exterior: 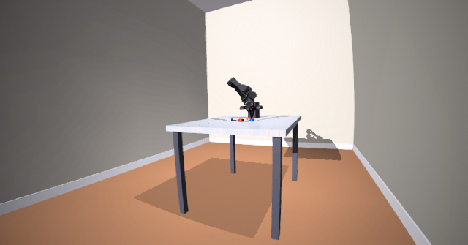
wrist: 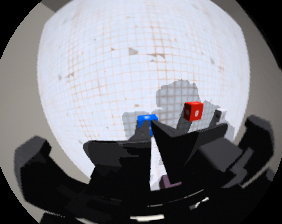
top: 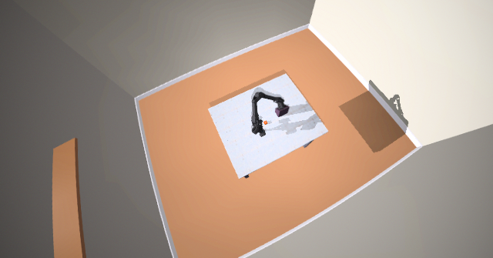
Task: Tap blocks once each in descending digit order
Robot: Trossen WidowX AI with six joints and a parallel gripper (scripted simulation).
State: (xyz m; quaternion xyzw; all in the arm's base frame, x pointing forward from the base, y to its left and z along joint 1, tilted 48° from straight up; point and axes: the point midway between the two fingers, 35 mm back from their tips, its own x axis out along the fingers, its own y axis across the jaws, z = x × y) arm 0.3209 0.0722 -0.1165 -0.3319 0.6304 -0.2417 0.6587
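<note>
My gripper tip is 2 cm past the blue block and 2 cm above it. Also, from my gripper tip: orange block 10 cm behind, 7 cm to the right, 2 cm below; red block 9 cm to the right, 2 cm below, 1 cm ahead; white block 21 cm to the right, 2 cm below.
</note>
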